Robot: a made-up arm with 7 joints.
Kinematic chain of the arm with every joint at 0, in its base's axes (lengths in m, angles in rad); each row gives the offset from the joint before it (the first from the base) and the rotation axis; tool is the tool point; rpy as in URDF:
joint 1: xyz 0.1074 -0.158 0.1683 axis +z
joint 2: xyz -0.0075 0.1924 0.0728 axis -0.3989 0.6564 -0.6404
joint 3: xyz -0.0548 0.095 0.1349 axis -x
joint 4: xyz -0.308 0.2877 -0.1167 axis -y
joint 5: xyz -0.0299 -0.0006 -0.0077 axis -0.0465 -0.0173 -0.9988
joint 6: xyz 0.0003 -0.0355 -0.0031 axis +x
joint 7: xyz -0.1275 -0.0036 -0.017 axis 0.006 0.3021 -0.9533
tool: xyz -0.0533 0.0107 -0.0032 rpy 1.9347 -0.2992 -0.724
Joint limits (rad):
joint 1: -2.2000..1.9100
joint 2: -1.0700..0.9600
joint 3: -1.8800..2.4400
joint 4: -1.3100..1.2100
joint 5: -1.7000..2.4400
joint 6: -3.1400..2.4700
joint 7: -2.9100..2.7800
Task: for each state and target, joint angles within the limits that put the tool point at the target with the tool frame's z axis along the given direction. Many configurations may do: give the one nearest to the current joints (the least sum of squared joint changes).
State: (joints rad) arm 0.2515 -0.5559 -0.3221 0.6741 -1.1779 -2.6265 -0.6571
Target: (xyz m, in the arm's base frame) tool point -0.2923 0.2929 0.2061 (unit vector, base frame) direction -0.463 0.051 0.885
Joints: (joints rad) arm -0.2857 -0.3551 -0.2132 0.3151 -0.9571 -2.1648 -0.8902
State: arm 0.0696 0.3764 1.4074 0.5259 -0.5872 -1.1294 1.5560
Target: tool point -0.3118 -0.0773 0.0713 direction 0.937 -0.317 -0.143
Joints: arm 0.3460 -0.1309 0.9371 1.0289 -0.5281 -1.9472 2.2578
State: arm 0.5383 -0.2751 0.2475 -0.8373 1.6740 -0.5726 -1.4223
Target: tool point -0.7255 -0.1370 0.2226 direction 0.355 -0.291 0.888
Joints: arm 1.0257 0.1791 0.3614 -0.7683 1.4914 -0.9138 -1.4530
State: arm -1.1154 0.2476 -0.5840 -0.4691 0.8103 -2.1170 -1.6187
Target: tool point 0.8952 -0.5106 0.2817 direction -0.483 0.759 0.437
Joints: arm -1.9853 0.9600 -0.1626 -0.1393 1.5264 -2.0403 -2.1722
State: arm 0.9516 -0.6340 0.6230 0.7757 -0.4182 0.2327 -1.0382
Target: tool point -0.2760 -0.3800 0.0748 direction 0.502 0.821 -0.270
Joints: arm 0.9750 -0.2128 0.7551 0.4524 -0.9362 0.6002 -1.1488
